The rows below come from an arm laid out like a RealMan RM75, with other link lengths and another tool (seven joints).
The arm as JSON. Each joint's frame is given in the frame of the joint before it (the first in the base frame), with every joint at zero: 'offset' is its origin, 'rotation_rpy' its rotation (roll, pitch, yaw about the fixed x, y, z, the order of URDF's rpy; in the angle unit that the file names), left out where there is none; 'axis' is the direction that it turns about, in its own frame. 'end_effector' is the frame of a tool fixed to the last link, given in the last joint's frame.
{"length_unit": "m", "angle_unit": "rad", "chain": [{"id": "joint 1", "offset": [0.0, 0.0, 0.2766], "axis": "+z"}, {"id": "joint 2", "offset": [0.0, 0.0, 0.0], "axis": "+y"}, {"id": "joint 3", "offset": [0.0, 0.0, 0.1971], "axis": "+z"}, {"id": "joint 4", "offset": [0.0, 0.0, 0.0], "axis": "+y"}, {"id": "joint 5", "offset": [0.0, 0.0, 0.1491], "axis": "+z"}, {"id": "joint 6", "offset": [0.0, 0.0, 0.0], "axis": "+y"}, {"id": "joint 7", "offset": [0.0, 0.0, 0.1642], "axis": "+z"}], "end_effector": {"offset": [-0.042, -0.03, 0.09], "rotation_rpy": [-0.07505, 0.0, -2.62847]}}
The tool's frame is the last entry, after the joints.
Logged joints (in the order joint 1, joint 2, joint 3, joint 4, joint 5, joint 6, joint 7), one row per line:
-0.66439 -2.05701 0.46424 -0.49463 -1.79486 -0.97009 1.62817
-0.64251 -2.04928 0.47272 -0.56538 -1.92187 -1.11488 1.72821
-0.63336 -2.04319 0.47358 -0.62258 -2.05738 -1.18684 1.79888
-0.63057 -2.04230 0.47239 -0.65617 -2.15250 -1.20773 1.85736
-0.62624 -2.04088 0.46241 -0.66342 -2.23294 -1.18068 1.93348
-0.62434 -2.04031 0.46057 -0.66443 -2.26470 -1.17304 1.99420
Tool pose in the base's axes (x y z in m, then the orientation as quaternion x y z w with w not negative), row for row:
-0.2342 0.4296 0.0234 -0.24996 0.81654 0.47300 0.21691
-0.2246 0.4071 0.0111 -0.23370 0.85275 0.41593 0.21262
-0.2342 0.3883 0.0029 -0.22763 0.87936 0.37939 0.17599
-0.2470 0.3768 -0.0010 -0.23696 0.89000 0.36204 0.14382
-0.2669 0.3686 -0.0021 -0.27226 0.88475 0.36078 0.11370
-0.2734 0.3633 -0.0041 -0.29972 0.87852 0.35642 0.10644
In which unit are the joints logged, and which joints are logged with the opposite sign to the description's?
The joints are logged in radians. Opposite sign: joint 4, joint 5, joint 6, joint 7.
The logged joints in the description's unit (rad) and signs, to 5 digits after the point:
-0.66439 -2.05701 0.46424 0.49463 1.79486 0.97009 -1.62817
-0.64251 -2.04928 0.47272 0.56538 1.92187 1.11488 -1.72821
-0.63336 -2.04319 0.47358 0.62258 2.05738 1.18684 -1.79888
-0.63057 -2.04230 0.47239 0.65617 2.15250 1.20773 -1.85736
-0.62624 -2.04088 0.46241 0.66342 2.23294 1.18068 -1.93348
-0.62434 -2.04031 0.46057 0.66443 2.26470 1.17304 -1.99420

